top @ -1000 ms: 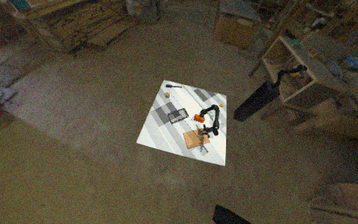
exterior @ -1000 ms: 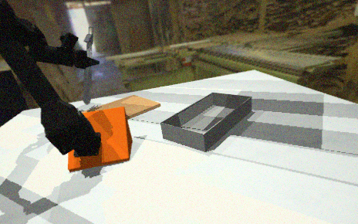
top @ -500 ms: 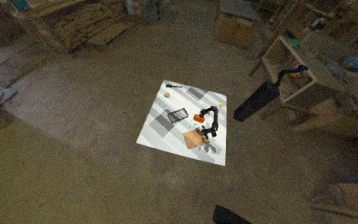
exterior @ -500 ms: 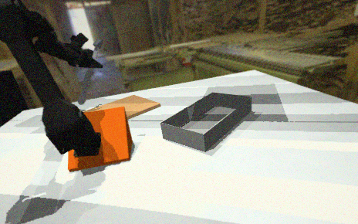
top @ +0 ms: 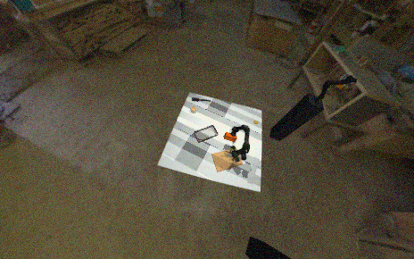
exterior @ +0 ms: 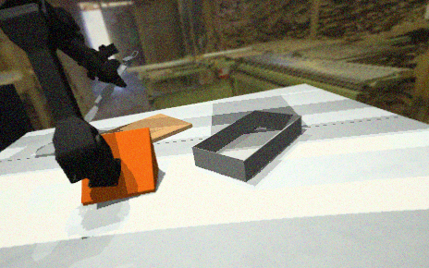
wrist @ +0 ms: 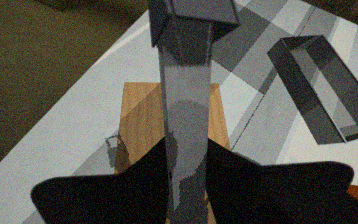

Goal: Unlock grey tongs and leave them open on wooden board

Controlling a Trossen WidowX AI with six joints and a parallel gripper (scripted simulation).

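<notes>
Right now my gripper tip is 17 cm above the wooden board, 2 cm to the left of it and 1 cm past it. Round my gripper tip: yellow thing (78 cm to the right, 25 cm behind, 17 cm below); dark tool (79 cm to the right, 73 cm ahead, 18 cm below); roasting tin (39 cm ahead, 23 cm to the right, 15 cm below).
</notes>
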